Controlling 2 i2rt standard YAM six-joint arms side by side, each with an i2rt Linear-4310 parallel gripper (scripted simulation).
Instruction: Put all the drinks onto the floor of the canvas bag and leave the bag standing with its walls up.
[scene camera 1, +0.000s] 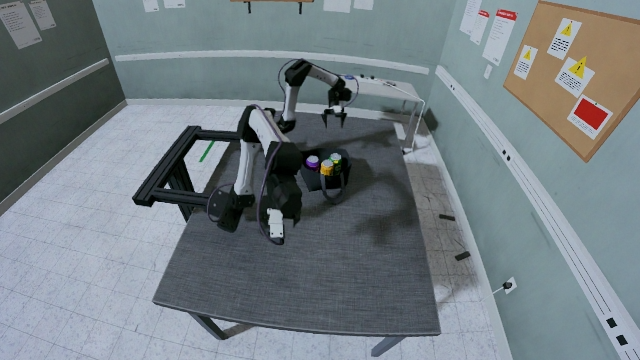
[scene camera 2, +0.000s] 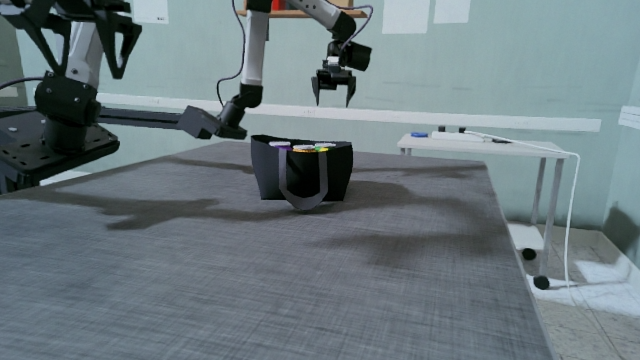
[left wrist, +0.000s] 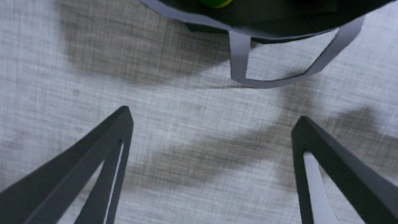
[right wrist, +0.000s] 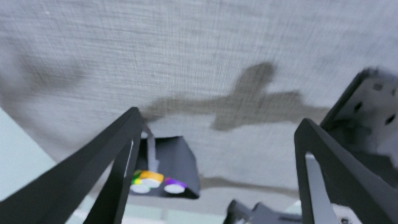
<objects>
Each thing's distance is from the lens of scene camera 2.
left gripper (scene camera 2: 332, 106): 1.27 m
right gripper (scene camera 2: 89, 78): 0.70 m
</objects>
